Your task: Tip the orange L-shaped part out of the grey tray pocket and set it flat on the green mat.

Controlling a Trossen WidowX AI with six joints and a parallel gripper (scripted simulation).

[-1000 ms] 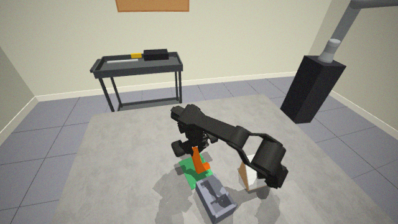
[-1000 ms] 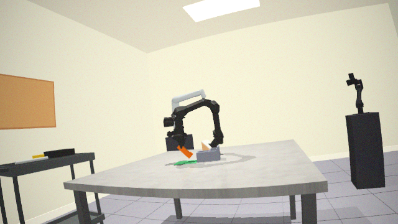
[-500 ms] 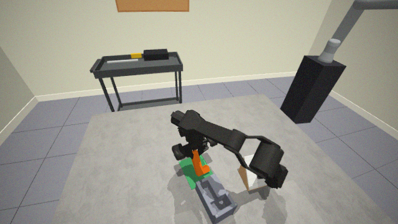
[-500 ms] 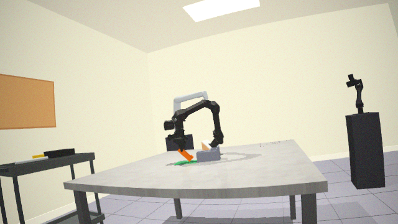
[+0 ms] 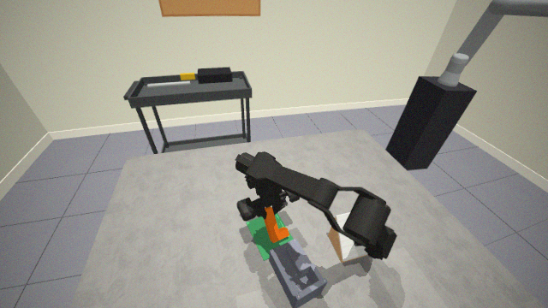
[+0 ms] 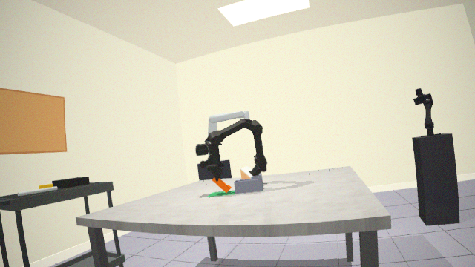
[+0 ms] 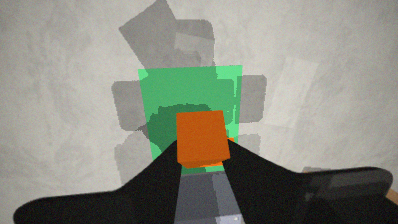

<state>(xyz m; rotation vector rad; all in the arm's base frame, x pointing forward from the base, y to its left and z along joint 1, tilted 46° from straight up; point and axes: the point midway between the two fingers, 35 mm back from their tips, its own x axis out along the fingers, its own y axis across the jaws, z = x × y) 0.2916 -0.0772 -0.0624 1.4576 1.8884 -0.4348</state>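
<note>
Right now my gripper tip is 3 cm above the orange L-shaped part, 2 cm to the right of it and 2 cm past it. Round my gripper tip: green mat 9 cm below, 2 cm to the left, 1 cm behind.
</note>
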